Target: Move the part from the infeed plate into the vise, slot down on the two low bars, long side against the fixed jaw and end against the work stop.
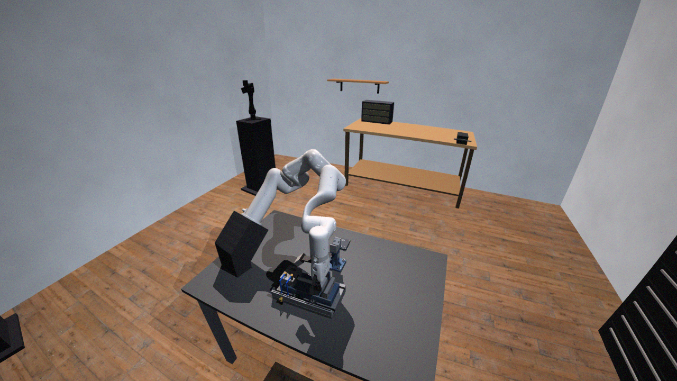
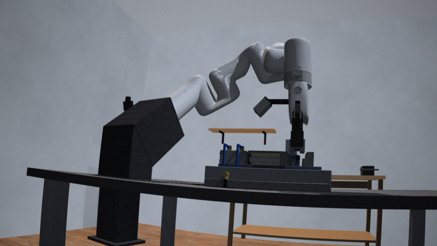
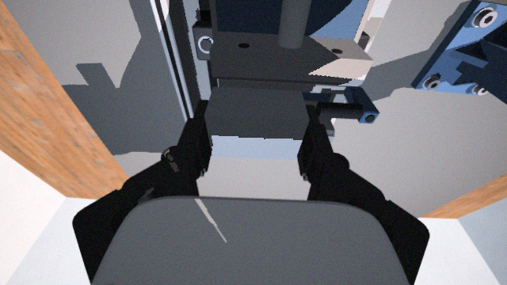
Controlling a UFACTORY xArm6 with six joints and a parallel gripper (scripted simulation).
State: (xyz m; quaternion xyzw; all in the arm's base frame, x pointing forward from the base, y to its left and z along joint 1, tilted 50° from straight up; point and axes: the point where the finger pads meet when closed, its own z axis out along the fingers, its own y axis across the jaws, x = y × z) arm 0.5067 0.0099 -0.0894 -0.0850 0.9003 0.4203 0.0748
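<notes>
Right now my hand is 5 cm above the fixed jaw, 3 cm to the right of it and 3 cm short of it. Round my hand: moving jaw (5 cm below, 3 cm behind, 1 cm to the left); work stop (7 cm to the left, 3 cm below, 1 cm behind); part (2 cm below).
</notes>
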